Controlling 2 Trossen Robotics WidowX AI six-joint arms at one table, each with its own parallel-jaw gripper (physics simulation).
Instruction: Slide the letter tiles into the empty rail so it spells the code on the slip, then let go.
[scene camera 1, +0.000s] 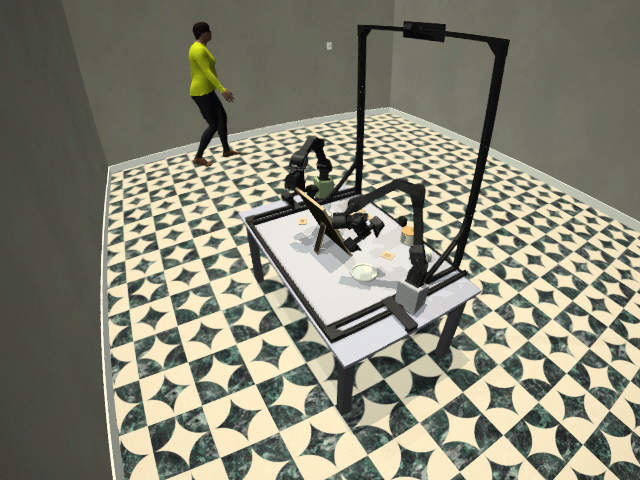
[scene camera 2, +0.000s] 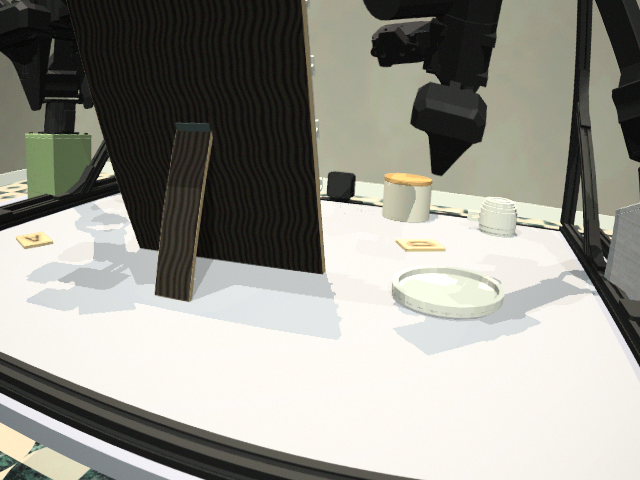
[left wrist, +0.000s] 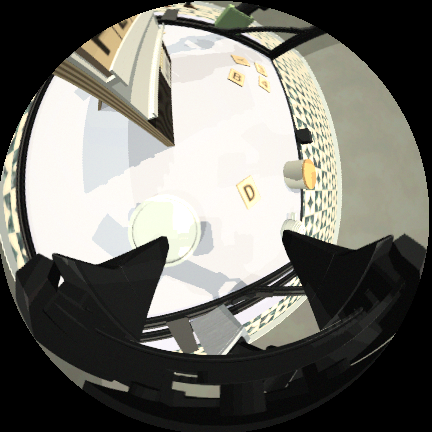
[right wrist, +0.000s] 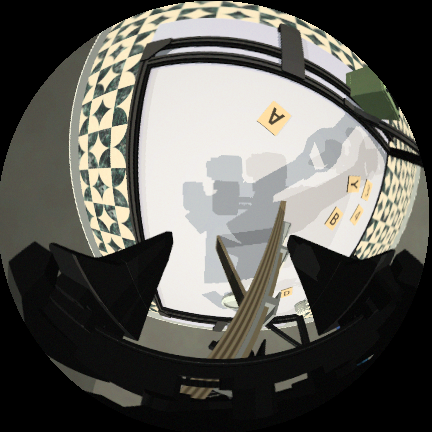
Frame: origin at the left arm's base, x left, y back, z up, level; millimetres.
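Where they show: left gripper, fingertip midpoint: (scene camera 1: 368, 243) (scene camera 2: 442, 149) (left wrist: 226, 239); right gripper, fingertip midpoint: (scene camera 1: 301, 208) (scene camera 2: 64, 109) (right wrist: 232, 239); left arm's base at its link origin: (scene camera 1: 414, 282) (left wrist: 235, 350); right arm's base at its link origin: (scene camera 1: 323, 178) (scene camera 2: 58, 134).
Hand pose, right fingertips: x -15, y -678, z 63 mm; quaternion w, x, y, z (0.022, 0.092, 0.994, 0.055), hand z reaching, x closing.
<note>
Things, the pixels of their top centre, and the offset from my right fingertips. "*": a spot on its surface instead.
- pale rail at a spot on its surface: (left wrist: 147, 80) * dx -31, dy +224, dz -79 mm
- Tile D at its top centre: (scene camera 2: 420, 243) (left wrist: 249, 191) (right wrist: 286, 292) dx -182, dy +415, dz -179 mm
- Tile A at its top centre: (scene camera 2: 33, 238) (right wrist: 274, 117) (scene camera 1: 302, 221) dx -107, dy -119, dz -179 mm
- Tiles Y at its top centre: (right wrist: 354, 183) (left wrist: 240, 59) dx -344, dy +21, dz -179 mm
- B at its top centre: (right wrist: 334, 218) (left wrist: 236, 76) dx -281, dy +115, dz -179 mm
- round pale plate at its top centre: (scene camera 2: 449, 284) (left wrist: 164, 232) (right wrist: 237, 302) (scene camera 1: 364, 271) dx +4, dy +412, dz -168 mm
- canister with an orange lid, top centre: (scene camera 2: 408, 177) (left wrist: 310, 173) (scene camera 1: 409, 230) dx -358, dy +421, dz -115 mm
- ribbed white jar at its top centre: (scene camera 2: 494, 198) (left wrist: 301, 229) (right wrist: 304, 311) dx -293, dy +557, dz -128 mm
- black block at a spot on its surface: (scene camera 2: 341, 186) (left wrist: 302, 136) * dx -451, dy +315, dz -154 mm
A wooden board (scene camera 1: 323, 219) (scene camera 2: 206, 170) stands tilted on a rear leg. In the left wrist view, letter tiles (left wrist: 100, 42) sit on its front above a pale rail (left wrist: 147, 80); the slip's writing is unreadable. Tile D (scene camera 2: 419, 244) (left wrist: 249, 192) (right wrist: 286, 292) lies beyond the plate. Tile A (scene camera 1: 302, 221) (scene camera 2: 34, 239) (right wrist: 274, 118) lies behind the board's left side. Tiles Y (right wrist: 354, 184), B (left wrist: 236, 77) (right wrist: 333, 218) and two others lie grouped on the table. My left gripper (left wrist: 226, 239) is open and empty above the table. My right gripper (right wrist: 232, 239) is open and empty near the board's top.
A round pale plate (scene camera 1: 363, 272) (scene camera 2: 447, 291) (left wrist: 160, 225) lies right of the board. A canister with an orange lid (scene camera 2: 406, 198) (left wrist: 300, 174), a ribbed white jar (scene camera 2: 497, 217) and a black block (scene camera 2: 341, 186) (left wrist: 304, 135) stand near the back edge. A black frame surrounds the tabletop.
</note>
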